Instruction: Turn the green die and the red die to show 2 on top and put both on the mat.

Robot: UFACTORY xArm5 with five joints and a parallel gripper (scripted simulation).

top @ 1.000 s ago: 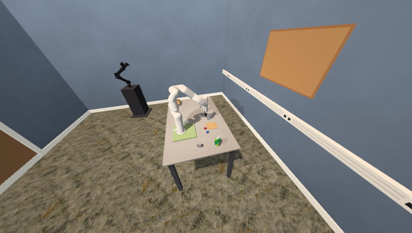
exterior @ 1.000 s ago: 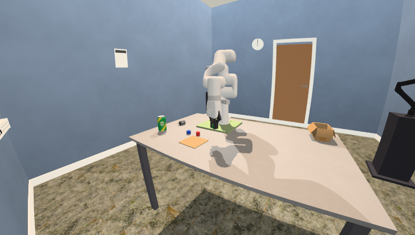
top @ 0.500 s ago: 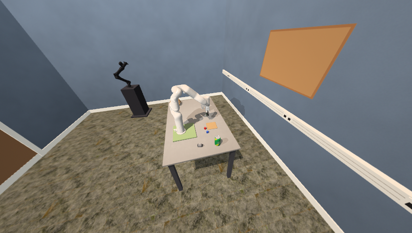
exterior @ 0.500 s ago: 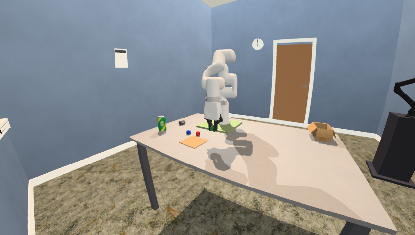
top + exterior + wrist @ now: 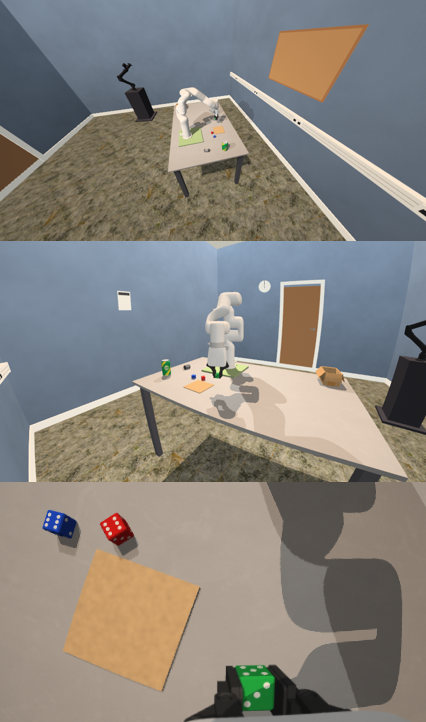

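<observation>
Right now the green die is 1 cm below my hand. Also, from my hand: blue die (5 cm behind, 27 cm to the right, 10 cm below); then red die (7 cm behind, 20 cm to the right, 10 cm below); then mat (2 cm ahead, 14 cm to the right, 11 cm below).
</observation>
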